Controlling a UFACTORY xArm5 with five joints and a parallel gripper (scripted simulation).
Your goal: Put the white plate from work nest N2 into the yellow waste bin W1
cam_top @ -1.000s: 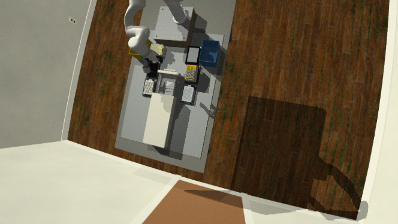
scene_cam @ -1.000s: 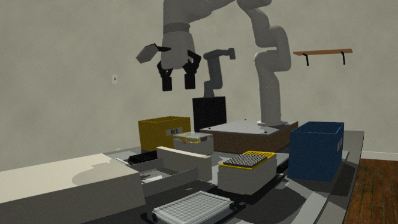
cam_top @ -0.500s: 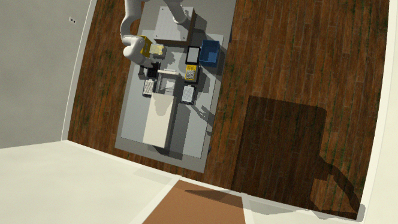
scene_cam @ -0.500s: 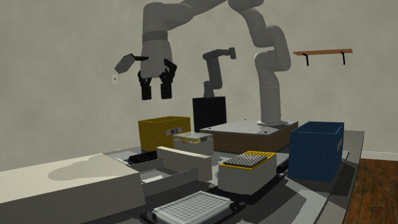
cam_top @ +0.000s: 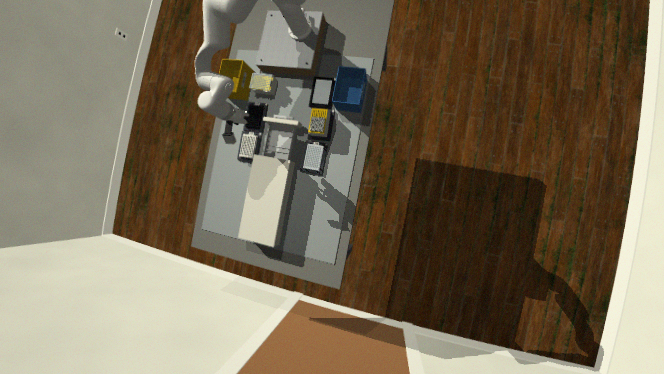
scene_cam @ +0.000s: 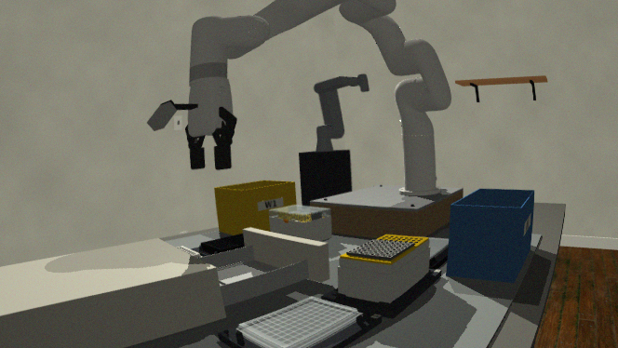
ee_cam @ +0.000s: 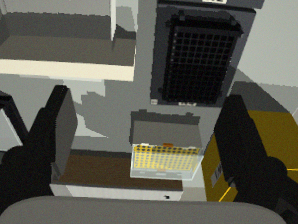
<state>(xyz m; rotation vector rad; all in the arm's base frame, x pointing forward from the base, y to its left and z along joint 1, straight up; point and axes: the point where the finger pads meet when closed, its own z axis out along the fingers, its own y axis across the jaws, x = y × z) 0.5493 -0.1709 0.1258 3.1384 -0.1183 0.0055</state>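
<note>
My hand is 8 cm short of the white plate, 8 cm to the left of it and 18 cm above it. Round my hand: black plate (9 cm behind, 6 cm to the right, 18 cm below); drawer (7 cm ahead, 10 cm to the left, 17 cm below); N2 label (1 cm ahead, 7 cm to the right, 19 cm below).
</note>
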